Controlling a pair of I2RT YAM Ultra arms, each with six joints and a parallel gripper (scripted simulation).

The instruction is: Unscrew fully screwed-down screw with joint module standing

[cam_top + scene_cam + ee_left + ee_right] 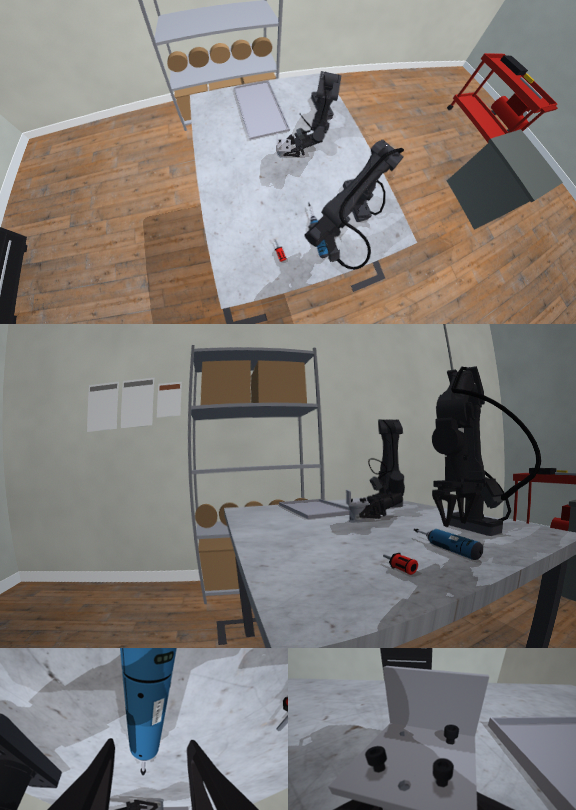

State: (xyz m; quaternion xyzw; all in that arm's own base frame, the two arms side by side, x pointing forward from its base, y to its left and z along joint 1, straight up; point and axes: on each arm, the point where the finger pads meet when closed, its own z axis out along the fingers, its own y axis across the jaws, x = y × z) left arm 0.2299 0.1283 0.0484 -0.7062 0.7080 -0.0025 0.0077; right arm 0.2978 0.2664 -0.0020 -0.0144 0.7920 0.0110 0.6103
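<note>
Right now my right hand is right at the joint module. The rest, counted from my right hand: screw (6 cm behind, 30 cm to the left); then grey bracket (5 cm above); then bit (6 cm behind, 33 cm to the left).
</note>
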